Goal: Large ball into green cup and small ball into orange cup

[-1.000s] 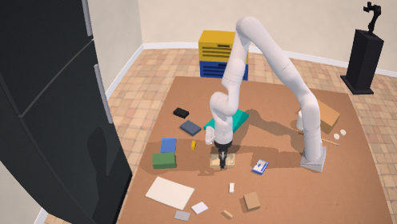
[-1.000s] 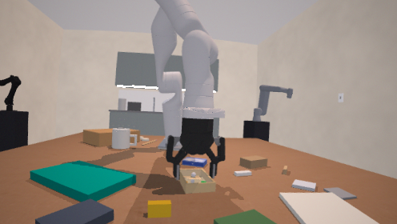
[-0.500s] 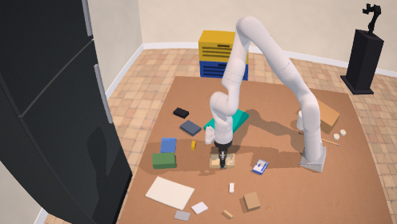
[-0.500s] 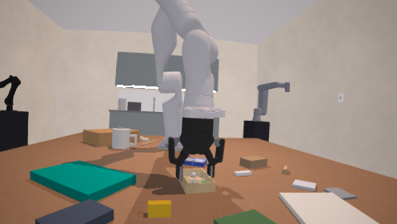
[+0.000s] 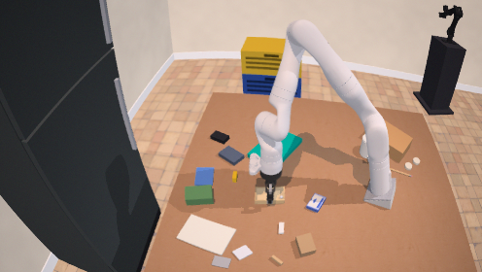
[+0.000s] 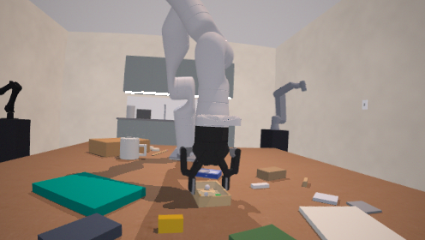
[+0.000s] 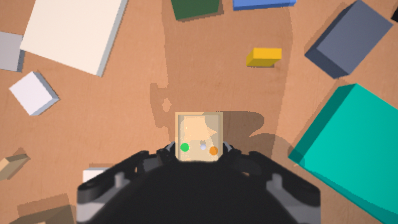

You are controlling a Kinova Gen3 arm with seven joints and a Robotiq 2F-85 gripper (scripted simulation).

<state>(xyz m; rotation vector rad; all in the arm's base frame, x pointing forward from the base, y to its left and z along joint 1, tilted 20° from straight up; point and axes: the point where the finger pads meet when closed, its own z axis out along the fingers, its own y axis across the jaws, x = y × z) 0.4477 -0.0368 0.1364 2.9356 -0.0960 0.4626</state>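
Right now the covered wooden puzzle is 20 mm below my hand. Also, from my hand: yellow block (130 mm ahead, 110 mm to the right, 10 mm below); teal slab (260 mm to the right, 50 mm behind, 10 mm below); green block (260 mm ahead, 10 mm to the right).
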